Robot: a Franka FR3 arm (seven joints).
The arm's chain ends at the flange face. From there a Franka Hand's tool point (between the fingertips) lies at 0.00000 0.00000 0.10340 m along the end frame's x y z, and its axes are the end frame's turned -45 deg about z.
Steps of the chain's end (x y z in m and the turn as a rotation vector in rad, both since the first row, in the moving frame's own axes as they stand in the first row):
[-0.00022 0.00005 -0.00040 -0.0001 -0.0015 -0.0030]
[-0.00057 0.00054 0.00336 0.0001 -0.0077 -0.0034]
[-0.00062 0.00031 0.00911 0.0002 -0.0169 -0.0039]
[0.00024 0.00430 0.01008 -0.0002 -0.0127 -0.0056]
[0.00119 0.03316 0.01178 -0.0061 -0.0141 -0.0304]
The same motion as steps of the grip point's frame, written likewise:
[-0.00031 -0.00022 -0.00040 0.0010 -0.0011 -0.0030]
[-0.00134 -0.00059 0.00336 0.0055 -0.0054 -0.0034]
[-0.00188 -0.00147 0.00910 0.0121 -0.0118 -0.0039]
[-0.00382 0.00230 0.01007 0.0088 -0.0091 -0.0056]
[-0.02409 0.02373 0.01177 0.0057 -0.0143 -0.0304]

